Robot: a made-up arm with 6 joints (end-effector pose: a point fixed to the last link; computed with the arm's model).
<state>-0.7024 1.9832 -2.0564 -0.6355 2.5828 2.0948</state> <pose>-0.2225 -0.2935 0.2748 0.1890 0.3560 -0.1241 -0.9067</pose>
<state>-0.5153 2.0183 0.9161 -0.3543 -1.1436 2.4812</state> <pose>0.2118 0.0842 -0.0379 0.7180 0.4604 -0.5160 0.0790</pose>
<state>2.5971 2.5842 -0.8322 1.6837 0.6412 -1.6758</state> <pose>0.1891 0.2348 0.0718 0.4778 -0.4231 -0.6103 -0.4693</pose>
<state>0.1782 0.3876 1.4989 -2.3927 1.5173 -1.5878</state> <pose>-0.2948 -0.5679 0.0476 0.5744 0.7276 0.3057 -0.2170</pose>
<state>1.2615 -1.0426 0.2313 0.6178 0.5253 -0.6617</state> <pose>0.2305 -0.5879 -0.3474 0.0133 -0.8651 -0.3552 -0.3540</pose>
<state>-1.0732 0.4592 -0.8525 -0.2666 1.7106 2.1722</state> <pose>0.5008 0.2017 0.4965 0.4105 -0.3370 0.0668 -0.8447</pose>
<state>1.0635 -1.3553 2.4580 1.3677 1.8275 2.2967</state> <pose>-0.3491 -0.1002 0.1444 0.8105 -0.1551 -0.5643 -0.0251</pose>
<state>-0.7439 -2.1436 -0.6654 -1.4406 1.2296 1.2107</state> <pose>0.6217 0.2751 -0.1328 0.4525 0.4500 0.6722 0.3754</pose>
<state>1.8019 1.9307 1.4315 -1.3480 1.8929 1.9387</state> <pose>0.1574 -0.7662 0.2590 0.2766 0.6072 -0.4728 0.5755</pose>
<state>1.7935 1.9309 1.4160 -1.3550 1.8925 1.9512</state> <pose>0.1693 -0.7647 0.2530 0.2639 0.6063 -0.4763 0.5796</pose>
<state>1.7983 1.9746 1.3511 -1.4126 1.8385 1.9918</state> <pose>0.2025 -0.7494 0.2416 0.2248 0.5844 -0.5065 0.5928</pose>
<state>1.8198 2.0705 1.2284 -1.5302 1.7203 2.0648</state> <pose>0.2569 -0.7135 0.2269 0.1512 0.5340 -0.5719 0.6040</pose>
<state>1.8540 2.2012 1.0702 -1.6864 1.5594 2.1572</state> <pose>0.3167 -0.6591 0.2168 0.0545 0.4607 -0.6622 0.5884</pose>
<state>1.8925 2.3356 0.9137 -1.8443 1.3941 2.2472</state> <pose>0.3649 -0.5993 0.2164 0.0375 -0.3830 0.7510 -0.5366</pose>
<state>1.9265 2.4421 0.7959 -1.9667 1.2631 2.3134</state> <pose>0.3933 -0.5516 0.2226 0.0992 -0.3234 0.8138 -0.4725</pose>
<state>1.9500 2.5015 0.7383 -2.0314 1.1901 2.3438</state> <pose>0.4030 -0.5261 0.2283 0.1240 -0.2935 0.8440 -0.4314</pose>
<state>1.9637 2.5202 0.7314 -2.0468 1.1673 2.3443</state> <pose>0.4007 -0.5197 0.2303 0.1228 -0.2875 0.8512 -0.4216</pose>
